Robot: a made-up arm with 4 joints.
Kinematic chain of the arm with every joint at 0, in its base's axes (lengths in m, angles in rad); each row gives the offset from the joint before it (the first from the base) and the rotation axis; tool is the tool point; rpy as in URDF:
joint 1: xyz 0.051 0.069 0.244 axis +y
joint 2: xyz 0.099 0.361 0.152 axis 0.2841 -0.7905 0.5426
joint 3: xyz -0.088 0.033 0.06 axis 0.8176 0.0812 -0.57
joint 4: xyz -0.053 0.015 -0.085 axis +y
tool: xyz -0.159 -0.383 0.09 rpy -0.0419 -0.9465 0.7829
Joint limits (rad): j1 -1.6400..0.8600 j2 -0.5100..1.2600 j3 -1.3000..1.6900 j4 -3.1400..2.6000
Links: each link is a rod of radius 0.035 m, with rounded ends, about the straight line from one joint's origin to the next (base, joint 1, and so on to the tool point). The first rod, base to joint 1, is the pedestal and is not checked.
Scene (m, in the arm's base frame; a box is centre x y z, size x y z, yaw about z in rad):
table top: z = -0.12
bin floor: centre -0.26 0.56 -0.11 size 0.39 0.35 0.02 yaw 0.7
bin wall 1: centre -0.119 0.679 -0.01 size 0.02 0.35 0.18 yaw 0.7
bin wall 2: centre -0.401 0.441 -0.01 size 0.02 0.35 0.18 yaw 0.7
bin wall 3: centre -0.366 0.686 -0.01 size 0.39 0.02 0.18 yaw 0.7
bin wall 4: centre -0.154 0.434 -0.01 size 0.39 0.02 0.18 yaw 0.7
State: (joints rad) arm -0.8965 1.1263 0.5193 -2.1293
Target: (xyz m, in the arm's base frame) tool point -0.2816 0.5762 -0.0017
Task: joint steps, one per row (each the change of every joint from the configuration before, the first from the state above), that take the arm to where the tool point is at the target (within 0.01 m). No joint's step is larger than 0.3 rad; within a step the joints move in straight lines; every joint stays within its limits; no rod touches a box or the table.
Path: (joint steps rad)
1: 0.2443 -0.2727 0.0215 0.0078
2: 0.2443 -0.2726 0.0214 0.0078
3: 0.2443 -0.2727 0.0215 0.0078
4: 0.2442 -0.2726 0.0214 0.0079
5: 0.2443 -0.2727 0.0215 0.0078
6: 0.2443 -0.2726 0.0214 0.0078
7: -0.1462 0.0844 0.1195 0.2266
8: -0.1462 0.0843 0.1194 0.2266
9: -0.1462 0.0844 0.1195 0.2265
10: -0.1462 0.0844 0.1194 0.2266
11: -0.2650 -0.0845 -0.0030 0.2047
12: -0.2651 -0.0844 -0.0030 0.2046
13: -0.2651 -0.0845 -0.0030 0.2047
14: -0.2650 -0.0845 -0.0031 0.2047

